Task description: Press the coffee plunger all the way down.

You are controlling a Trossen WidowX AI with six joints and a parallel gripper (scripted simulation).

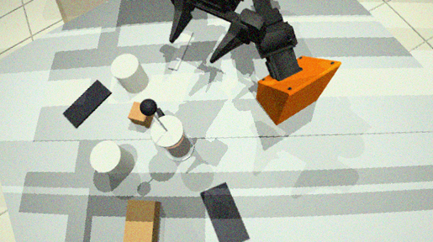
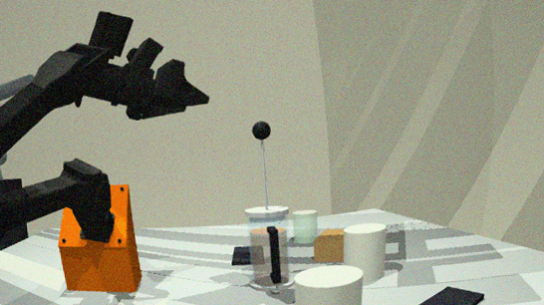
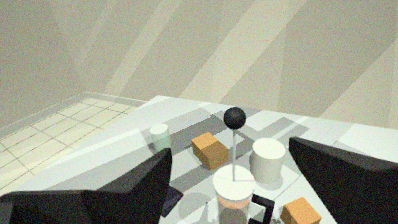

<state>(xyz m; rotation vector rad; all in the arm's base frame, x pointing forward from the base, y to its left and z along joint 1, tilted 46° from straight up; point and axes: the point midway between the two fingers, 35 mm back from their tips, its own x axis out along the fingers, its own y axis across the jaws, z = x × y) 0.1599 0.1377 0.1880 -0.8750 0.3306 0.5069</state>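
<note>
My gripper tip is 110 mm short of the coffee press, 20 mm to the right of it and 190 mm above it. From my gripper tip the other things lie so: tan box: 260 mm ahead, 190 mm to the left, 300 mm below; then small tan cube: 170 mm ahead, 80 mm to the right, 300 mm below.
</note>
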